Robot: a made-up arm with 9 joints. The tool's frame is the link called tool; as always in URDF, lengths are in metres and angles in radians.
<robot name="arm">
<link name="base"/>
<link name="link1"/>
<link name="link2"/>
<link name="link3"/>
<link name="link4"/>
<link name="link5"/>
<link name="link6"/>
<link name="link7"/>
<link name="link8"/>
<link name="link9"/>
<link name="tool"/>
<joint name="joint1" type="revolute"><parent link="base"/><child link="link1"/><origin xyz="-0.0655 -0.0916 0.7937" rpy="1.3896 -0.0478 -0.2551"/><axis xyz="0 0 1"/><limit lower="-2.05" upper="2.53" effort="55" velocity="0.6"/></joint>
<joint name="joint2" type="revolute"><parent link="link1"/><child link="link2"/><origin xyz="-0.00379 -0.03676 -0.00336" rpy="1.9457 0.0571 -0.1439"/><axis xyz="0 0 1"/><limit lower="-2.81" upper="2.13" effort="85" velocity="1.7"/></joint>
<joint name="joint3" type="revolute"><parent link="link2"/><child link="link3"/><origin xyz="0.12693 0.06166 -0.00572" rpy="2.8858 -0.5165 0.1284"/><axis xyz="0 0 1"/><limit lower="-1.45" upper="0.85" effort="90" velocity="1.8"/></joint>
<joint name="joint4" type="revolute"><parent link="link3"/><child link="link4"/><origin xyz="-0.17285 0.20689 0.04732" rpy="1.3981 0.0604 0.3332"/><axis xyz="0 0 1"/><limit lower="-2.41" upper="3.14" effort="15" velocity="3"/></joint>
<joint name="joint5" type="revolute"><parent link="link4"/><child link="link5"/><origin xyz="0.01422 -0.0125 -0.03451" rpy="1.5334 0.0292 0.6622"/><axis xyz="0 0 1"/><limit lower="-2.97" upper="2.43" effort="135" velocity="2"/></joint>
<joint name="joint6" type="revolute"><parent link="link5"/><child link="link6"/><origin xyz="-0.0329 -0.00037 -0.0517" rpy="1.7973 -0.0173 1.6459"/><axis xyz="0 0 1"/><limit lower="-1.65" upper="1.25" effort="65" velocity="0.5"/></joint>
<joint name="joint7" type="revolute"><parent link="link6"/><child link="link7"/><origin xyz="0.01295 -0.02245 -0.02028" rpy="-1.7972 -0.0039 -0.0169"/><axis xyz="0 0 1"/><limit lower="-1.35" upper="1.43" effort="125" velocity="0.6"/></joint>
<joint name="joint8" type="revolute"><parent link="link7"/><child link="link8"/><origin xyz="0.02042 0.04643 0.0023" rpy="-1.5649 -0.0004 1.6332"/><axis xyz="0 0 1"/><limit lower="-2.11" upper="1.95" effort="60" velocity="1.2"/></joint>
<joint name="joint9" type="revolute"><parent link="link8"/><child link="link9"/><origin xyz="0.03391 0.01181 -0.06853" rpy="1.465 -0.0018 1.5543"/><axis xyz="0 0 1"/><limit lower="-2.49" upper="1.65" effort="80" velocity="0.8"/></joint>
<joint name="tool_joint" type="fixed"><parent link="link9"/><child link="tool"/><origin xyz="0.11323 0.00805 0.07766" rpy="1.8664 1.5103 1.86"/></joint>
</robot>
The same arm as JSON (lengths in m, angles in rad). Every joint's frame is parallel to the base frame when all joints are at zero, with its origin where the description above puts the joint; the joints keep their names.
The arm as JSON. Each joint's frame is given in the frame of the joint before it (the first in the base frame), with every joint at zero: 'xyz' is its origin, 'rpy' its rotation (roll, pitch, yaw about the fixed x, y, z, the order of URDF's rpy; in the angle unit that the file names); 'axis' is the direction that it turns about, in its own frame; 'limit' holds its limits. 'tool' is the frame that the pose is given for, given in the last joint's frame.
{"units": {"length": "m", "angle": "rad"}, "joints": [{"name": "joint1", "type": "revolute", "origin": {"xyz": [-0.0655, -0.0916, 0.7937], "rpy": [0.0, 0.0, 0.0]}, "axis": [-0.256509, -0.949632, 0.180006], "limit": {"lower": -2.05, "upper": 2.53}}, {"name": "joint2", "type": "revolute", "origin": {"xyz": [-0.0028, -0.0027, -0.0369], "rpy": [0.0, 0.0, 0.0]}, "axis": [-0.055202, 0.215106, -0.975029], "limit": {"lower": -2.81, "upper": 2.13}}, {"name": "joint3", "type": "revolute", "origin": {"xyz": [0.1087, -0.088, -0.0197], "rpy": [0.0, 0.0, 0.0]}, "axis": [0.582497, -0.112599, 0.804996], "limit": {"lower": -1.45, "upper": 0.85}}, {"name": "joint4", "type": "revolute", "origin": {"xyz": [-0.0621, 0.2294, 0.1358], "rpy": [0.0, 0.0, 0.0]}, "axis": [0.155407, -0.987142, -0.037402], "limit": {"lower": -2.41, "upper": 3.14}}, {"name": "joint5", "type": "revolute", "origin": {"xyz": [-0.002, 0.0353, -0.0173], "rpy": [0.0, 0.0, 0.0]}, "axis": [0.0, 0.0, -1.0], "limit": {"lower": -2.97, "upper": 2.43}}, {"name": "joint6", "type": "revolute", "origin": {"xyz": [-0.0324, -0.0057, 0.0517], "rpy": [0.0, 0.0, 0.0]}, "axis": [0.968984, 0.103298, 0.224496], "limit": {"lower": -1.65, "upper": 1.25}}, {"name": "joint7", "type": "revolute", "origin": {"xyz": [-0.0232, -0.0159, 0.0171], "rpy": [0.0, 0.0, 0.0]}, "axis": [0.0, 0.0, -1.0], "limit": {"lower": -1.35, "upper": 1.43}}, {"name": "joint8", "type": "revolute", "origin": {"xyz": [-0.0439, -0.0254, -0.0023], "rpy": [0.0, 0.0, 0.0]}, "axis": [-0.047802, 0.998839, -0.0059], "limit": {"lower": -2.11, "upper": 1.95}}, {"name": "joint9", "type": "revolute", "origin": {"xyz": [-0.0306, -0.07, 0.0122], "rpy": [0.0, 0.0, 0.0]}, "axis": [-0.998171, 0.057798, -0.017699], "limit": {"lower": -2.49, "upper": 1.65}}], "tool": {"origin": {"xyz": [-0.079, 0.0133, 0.1118], "rpy": [0.0, 0.0, 0.0]}}}
